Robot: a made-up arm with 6 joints.
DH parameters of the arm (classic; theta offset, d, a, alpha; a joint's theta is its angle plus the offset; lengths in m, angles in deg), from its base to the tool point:
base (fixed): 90 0.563 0.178 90
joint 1: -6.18 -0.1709 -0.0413 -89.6
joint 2: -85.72 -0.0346 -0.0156 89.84
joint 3: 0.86 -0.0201 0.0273 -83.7
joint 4: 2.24 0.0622 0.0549 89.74
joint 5: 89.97 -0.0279 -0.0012 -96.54
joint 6: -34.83 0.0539 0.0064 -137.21
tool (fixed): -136.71 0.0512 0 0
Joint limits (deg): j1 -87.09..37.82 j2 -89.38..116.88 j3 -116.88..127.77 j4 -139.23..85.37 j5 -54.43..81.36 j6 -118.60..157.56
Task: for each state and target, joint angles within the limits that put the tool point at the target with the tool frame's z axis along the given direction. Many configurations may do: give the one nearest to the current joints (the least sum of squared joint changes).
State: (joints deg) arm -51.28 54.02 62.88 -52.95 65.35 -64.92
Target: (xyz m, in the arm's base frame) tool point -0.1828 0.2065 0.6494 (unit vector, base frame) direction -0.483 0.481 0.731
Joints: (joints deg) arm -68.81 55.42 59.43 -96.08 64.79 -32.71
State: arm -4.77 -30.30 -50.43 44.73 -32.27 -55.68
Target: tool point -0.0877 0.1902 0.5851 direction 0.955 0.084 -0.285
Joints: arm -19.62 -8.53 -27.25 42.15 -27.29 -87.59
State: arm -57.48 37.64 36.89 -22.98 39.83 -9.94
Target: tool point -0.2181 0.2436 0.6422 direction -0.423 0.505 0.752
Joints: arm -87.09 80.46 69.54 -35.83 70.60 -1.56
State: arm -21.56 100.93 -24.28 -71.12 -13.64 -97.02
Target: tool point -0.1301 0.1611 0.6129 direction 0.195 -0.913 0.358
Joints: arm -20.69 61.90 -14.83 -100.67 -44.62 -115.49
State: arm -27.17 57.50 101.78 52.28 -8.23 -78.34
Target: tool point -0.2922 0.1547 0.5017 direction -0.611 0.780 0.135
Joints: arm -14.03 5.76 124.70 80.06 -33.37 -92.31
